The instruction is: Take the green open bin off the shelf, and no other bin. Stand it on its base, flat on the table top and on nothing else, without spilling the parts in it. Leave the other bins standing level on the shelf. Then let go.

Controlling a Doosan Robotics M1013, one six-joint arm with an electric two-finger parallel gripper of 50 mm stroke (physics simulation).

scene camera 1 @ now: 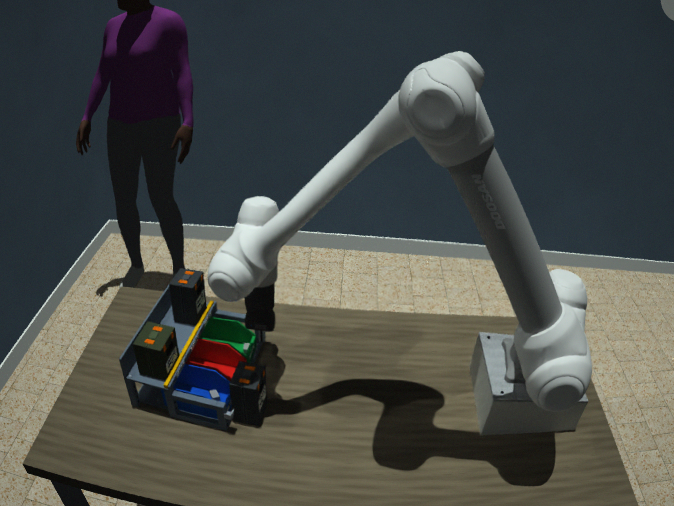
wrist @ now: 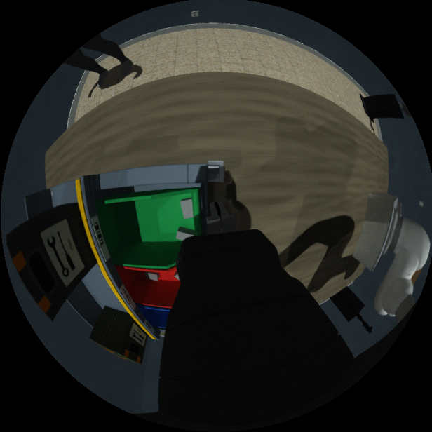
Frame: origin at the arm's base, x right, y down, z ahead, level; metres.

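Where they show: gripper, fingertip midpoint: (scene camera 1: 262,339).
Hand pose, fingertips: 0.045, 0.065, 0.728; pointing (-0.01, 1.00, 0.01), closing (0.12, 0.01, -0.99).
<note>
Each offset is from my fingertips to the centre of the thing, as dx, dy, dz. "spot": to the spot under its first point. Level surfaces: height alone.
The green open bin @[-0.030, +0.008, +0.107] (scene camera 1: 228,332) (wrist: 162,217) is on the lower front tier of the blue-grey shelf @[spot: -0.298, -0.072, +0.268] (scene camera 1: 128,363) (wrist: 145,175), at the end away from scene camera 1. Small grey parts (wrist: 187,208) lie in it near its front. My gripper (scene camera 1: 261,340) (wrist: 215,209) points down just in front of the green bin's front edge. Its fingers look shut, with nothing seen between them. The black gripper body hides part of the bin's front corner. The red bin @[-0.135, +0.008, +0.104] (scene camera 1: 215,356) (wrist: 152,292) stands beside the green one, and the blue bin @[-0.247, +0.008, +0.101] (scene camera 1: 201,385) (wrist: 156,317) beyond that.
A dark case @[-0.237, -0.014, -0.033] (scene camera 1: 249,393) stands on the table @[dy +0.052] (scene camera 1: 337,446) (wrist: 260,130) before the red and blue bins. Two more cases @[-0.020, -0.110, +0.202] (scene camera 1: 187,298) @[-0.251, -0.098, +0.200] (scene camera 1: 156,351) stand on the upper tier behind the yellow rail @[-0.136, -0.055, +0.156] (scene camera 1: 187,346) (wrist: 93,240). The shelf's side rail runs close beside the green bin.
</note>
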